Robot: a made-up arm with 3 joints.
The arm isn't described. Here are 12 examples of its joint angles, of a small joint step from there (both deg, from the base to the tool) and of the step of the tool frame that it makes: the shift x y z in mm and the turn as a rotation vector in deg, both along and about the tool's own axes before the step.
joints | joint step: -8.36 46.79 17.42 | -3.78 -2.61 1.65
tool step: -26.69 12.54 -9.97 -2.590 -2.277 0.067
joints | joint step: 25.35 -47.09 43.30 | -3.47 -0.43 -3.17
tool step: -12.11 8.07 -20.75 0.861 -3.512 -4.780
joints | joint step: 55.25 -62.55 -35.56 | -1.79 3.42 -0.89
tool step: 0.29 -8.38 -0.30 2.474 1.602 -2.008
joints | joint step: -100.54 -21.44 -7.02 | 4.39 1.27 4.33
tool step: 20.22 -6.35 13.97 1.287 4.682 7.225
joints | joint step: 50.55 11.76 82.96 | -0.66 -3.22 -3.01
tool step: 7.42 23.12 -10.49 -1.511 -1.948 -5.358
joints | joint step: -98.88 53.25 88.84 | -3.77 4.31 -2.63
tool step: -10.61 5.35 -34.95 -4.515 -3.216 2.107
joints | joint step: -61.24 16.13 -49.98 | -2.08 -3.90 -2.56
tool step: -7.38 3.36 -7.41 -3.502 -4.990 -3.199
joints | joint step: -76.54 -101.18 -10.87 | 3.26 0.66 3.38
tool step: 1.46 -6.67 12.40 1.683 -0.473 4.307
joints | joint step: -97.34 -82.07 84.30 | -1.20 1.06 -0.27
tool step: -4.67 -7.18 -6.79 1.021 -0.866 0.669
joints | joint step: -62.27 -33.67 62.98 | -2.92 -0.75 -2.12
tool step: -11.03 9.95 -22.27 0.306 -3.543 -3.365
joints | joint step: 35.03 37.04 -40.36 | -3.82 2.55 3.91
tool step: -18.23 -24.34 15.87 4.950 0.350 1.373
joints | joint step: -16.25 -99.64 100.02 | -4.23 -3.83 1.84
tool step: 4.58 -5.21 -7.69 5.260 0.135 -2.082
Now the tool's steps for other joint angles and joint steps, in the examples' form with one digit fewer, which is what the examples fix.
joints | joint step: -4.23 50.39 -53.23 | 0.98 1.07 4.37
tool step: 3.5 -7.9 8.7 1.81 4.24 3.24
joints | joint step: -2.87 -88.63 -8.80 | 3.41 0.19 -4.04
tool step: 6.2 12.1 -4.7 -1.28 -5.03 -0.37
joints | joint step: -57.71 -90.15 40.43 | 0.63 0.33 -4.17
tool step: 2.7 8.4 -8.3 -1.61 -2.95 -2.26
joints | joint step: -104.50 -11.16 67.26 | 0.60 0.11 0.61
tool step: 2.7 -3.1 5.6 0.21 0.94 0.70
